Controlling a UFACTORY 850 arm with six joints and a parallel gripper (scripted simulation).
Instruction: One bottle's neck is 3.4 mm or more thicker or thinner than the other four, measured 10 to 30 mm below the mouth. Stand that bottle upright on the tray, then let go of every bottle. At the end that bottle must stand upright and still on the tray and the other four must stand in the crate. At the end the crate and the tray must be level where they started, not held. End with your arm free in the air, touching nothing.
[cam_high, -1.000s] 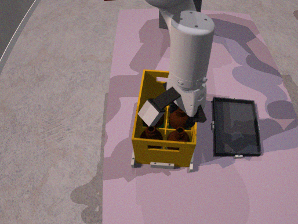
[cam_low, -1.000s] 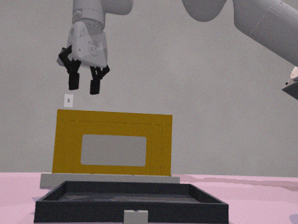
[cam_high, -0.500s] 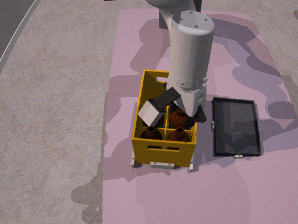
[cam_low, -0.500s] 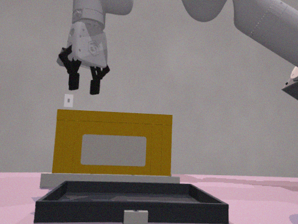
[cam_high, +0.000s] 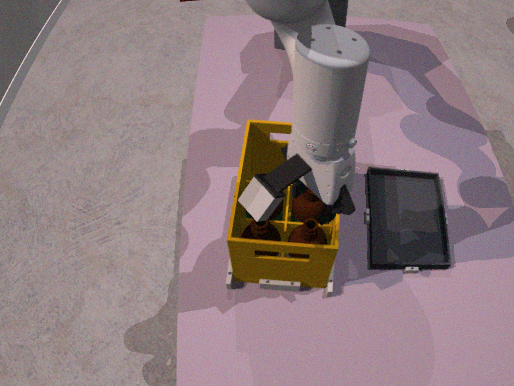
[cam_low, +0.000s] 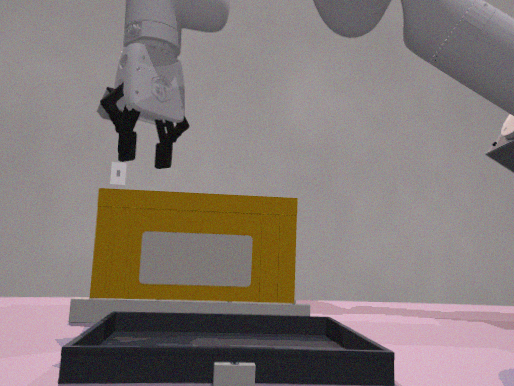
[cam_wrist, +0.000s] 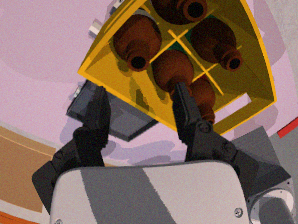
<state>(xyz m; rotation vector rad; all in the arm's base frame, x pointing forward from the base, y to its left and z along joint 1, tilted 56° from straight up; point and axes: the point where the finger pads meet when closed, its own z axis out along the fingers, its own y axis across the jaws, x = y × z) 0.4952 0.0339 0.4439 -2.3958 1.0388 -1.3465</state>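
My hand is 150 mm above the yellow crate, 90 mm past it and 30 mm to the left of it. The rest, counted from my hand: tray (250 mm to the left, 220 mm below, 80 mm behind); bottle (170 mm behind, 150 mm below, 30 mm to the left).
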